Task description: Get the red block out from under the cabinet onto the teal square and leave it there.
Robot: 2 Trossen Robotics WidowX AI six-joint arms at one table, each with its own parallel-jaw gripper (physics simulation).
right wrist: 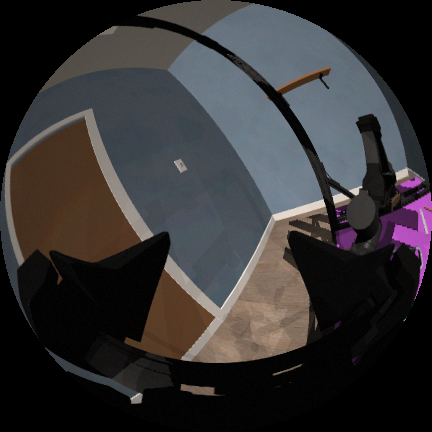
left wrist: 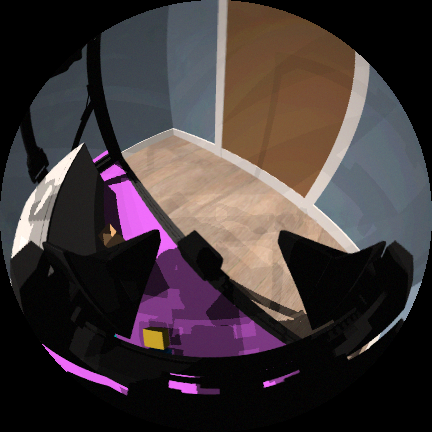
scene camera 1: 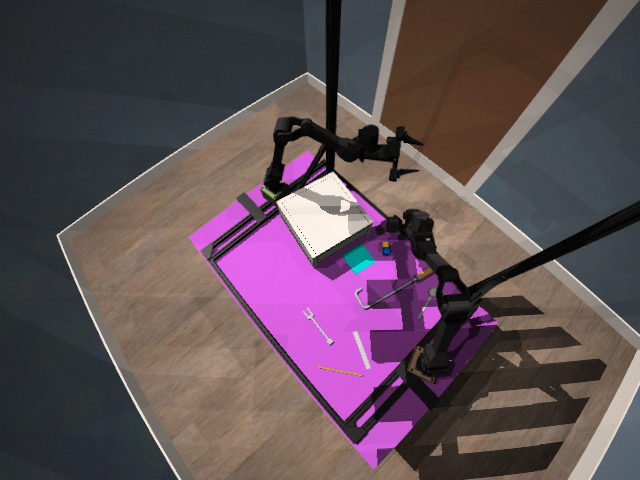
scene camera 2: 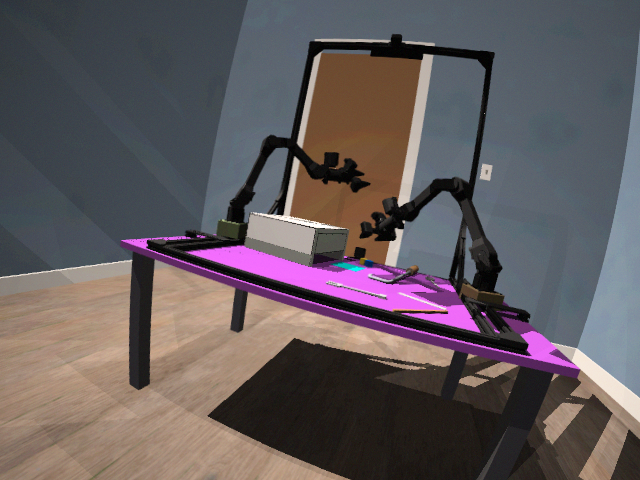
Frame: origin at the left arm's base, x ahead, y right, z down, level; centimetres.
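Seen in the pictures: left gripper, fingertip midpoint: (left wrist: 220, 236) (scene camera 2: 367, 239); right gripper, fingertip midpoint: (right wrist: 231, 237) (scene camera 1: 421, 157) (scene camera 2: 367, 179); left arm's base, link origin: (right wrist: 389, 193) (scene camera 1: 425, 364) (scene camera 2: 483, 289); right arm's base, link origin: (scene camera 1: 274, 186) (scene camera 2: 234, 221).
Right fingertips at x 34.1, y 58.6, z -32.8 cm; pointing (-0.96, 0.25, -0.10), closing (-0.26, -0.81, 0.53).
Note:
Offsets run from my right fingertips to a thing's middle. "pt": to the spot under its first point.
The red block does not show in any view. The white-and-grey cabinet @(dx +26.9, dy -23.0, dz +31.1 cm) (scene camera 1: 310, 222) (scene camera 2: 281, 237) (left wrist: 75, 215) stands at the upper left of the table; its dark opening faces the teal side. The teal square @(pt dx +6.1, dy -30.3, dz +37.9 cm) (scene camera 1: 358, 258) (scene camera 2: 349, 266) lies flat just outside that opening. My left gripper (scene camera 2: 373, 232) (left wrist: 220, 236) is open and empty, above the table beyond the yellow and blue blocks. My right gripper (scene camera 1: 419, 157) (scene camera 2: 366, 179) (right wrist: 231, 237) is open and empty, held high beyond the cabinet, facing away from it.
A yellow block @(dx -1.9, dy -19.7, dz +36.7 cm) (scene camera 1: 385, 244) (left wrist: 156, 338) and a blue block @(dx -3.6, dy -22.4, dz +36.7 cm) (scene camera 1: 386, 251) touch, right of the teal square. A brown block @(dx +12.8, dy -12.0, dz +36.4 cm) (left wrist: 111, 235) lies beside the cabinet. A hooked tool @(dx -12.8, dy -32.2, dz +36.6 cm) (scene camera 1: 391, 293), forked tool @(dx +8.4, dy -64.0, dz +37.6 cm) (scene camera 1: 320, 328), white strip @(dx -11.0, dy -64.2, dz +37.9 cm) (scene camera 1: 361, 350) and wooden stick @(dx -6.7, dy -75.1, dz +37.6 cm) (scene camera 1: 339, 370) lie nearer the left arm's base.

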